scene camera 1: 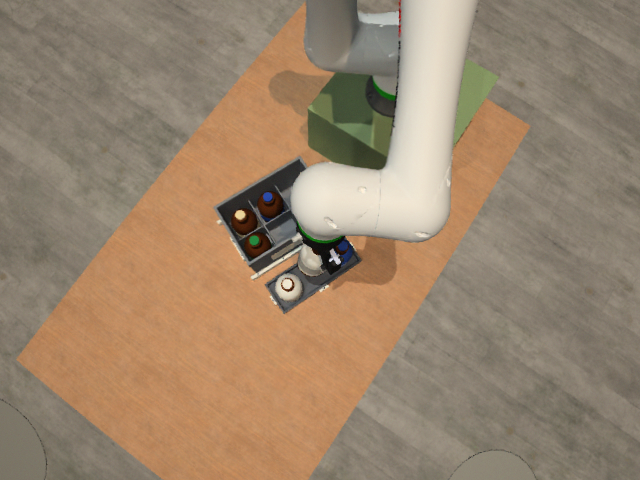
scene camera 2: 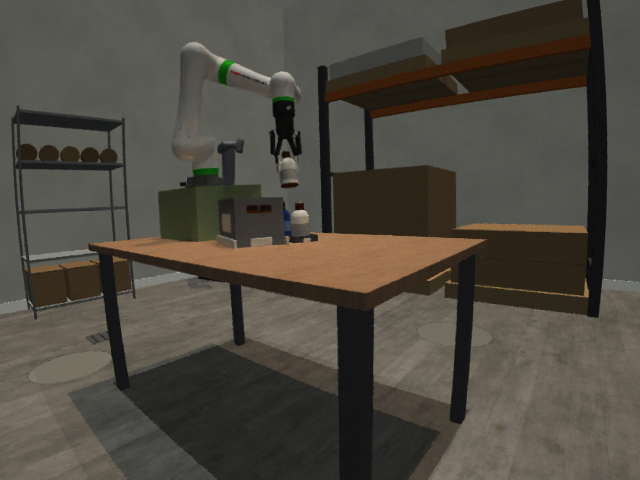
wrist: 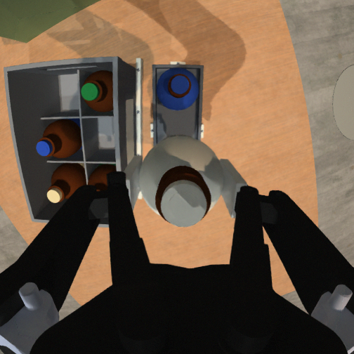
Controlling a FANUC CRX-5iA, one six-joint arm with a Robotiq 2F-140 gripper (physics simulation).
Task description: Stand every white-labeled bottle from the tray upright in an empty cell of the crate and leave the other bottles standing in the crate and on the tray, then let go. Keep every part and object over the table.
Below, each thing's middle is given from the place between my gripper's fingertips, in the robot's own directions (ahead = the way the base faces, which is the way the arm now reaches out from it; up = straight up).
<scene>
Now: the cream-capped bottle (wrist: 66, 178) 2 cm behind my hand, 24 cm to the right of it and 20 cm below it.
</scene>
